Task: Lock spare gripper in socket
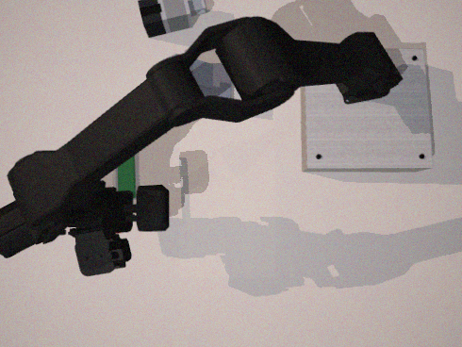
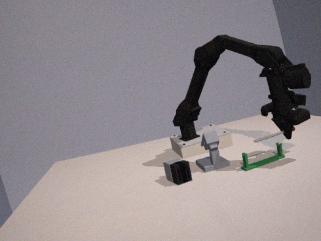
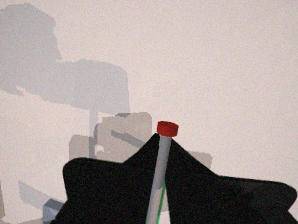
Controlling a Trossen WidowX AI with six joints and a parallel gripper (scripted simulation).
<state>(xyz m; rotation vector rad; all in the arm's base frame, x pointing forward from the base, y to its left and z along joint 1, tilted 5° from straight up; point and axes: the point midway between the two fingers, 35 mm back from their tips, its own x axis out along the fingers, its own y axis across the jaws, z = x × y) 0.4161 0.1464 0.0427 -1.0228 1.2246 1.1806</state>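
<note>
Now: gripper tip 100 mm to the left of the green cradle, 20 mm above it and 10 mm past it. From my gripper tip the other things lie so: grey mount (200 mm to the right, 140 mm behind, 10 mm above); spare gripper (330 mm to the right, 140 mm behind, 20 mm below).
</note>
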